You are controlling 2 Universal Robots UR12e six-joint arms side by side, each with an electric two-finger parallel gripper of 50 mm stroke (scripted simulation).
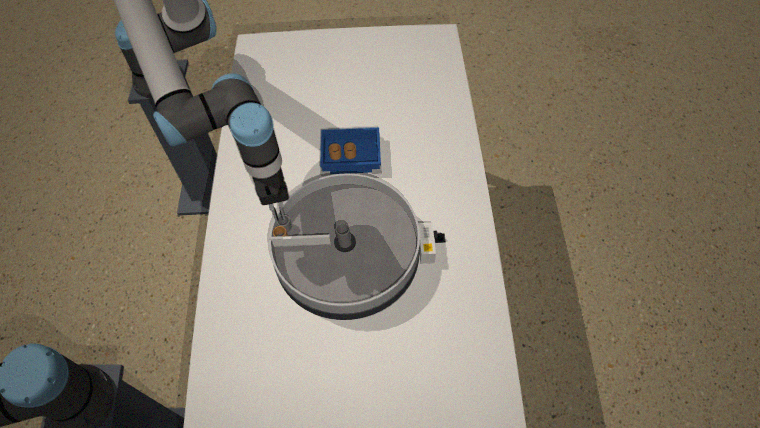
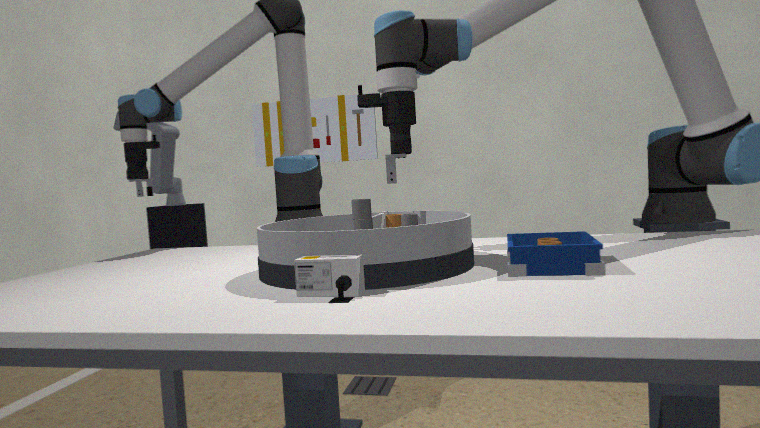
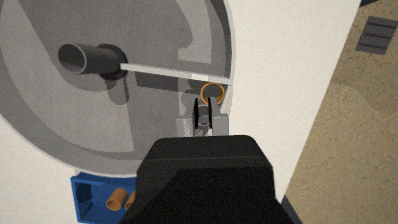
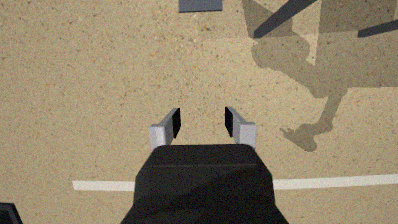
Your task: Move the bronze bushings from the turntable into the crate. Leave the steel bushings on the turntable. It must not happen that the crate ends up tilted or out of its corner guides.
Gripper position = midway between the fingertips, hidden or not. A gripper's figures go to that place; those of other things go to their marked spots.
Labels:
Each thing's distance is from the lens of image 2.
my left gripper [image 2: 391,183]: 1.21 m
my right gripper [image 2: 145,196]: 2.18 m
blue crate [image 2: 541,260]: 0.93 m

